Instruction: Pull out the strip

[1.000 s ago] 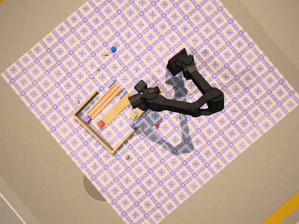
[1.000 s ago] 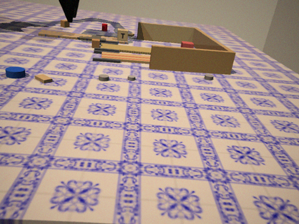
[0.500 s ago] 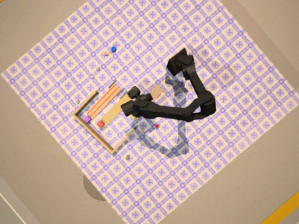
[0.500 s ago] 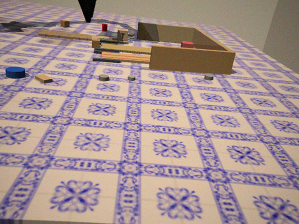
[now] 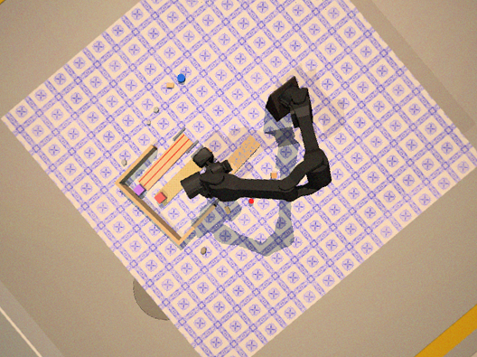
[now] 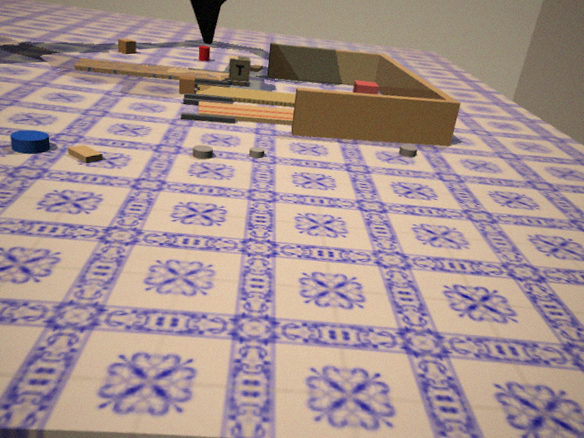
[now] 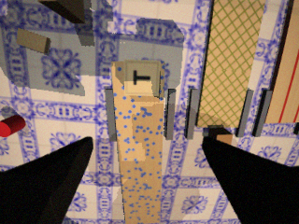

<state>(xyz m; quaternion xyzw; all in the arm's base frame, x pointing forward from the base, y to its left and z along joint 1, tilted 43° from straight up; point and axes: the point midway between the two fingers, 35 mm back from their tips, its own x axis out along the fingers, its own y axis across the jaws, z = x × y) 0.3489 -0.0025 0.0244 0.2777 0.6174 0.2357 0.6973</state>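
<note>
My gripper tip is 50 mm short of the labelled cube, 10 mm to the right of it and 40 mm above it. From my gripper tip the other things lie so: tan slab 100 mm behind, 370 mm to the right, 60 mm below; blue-dotted strip 60 mm behind, 10 mm to the left, 60 mm below; red cylinder 10 mm behind, 150 mm to the left, 50 mm below.
</note>
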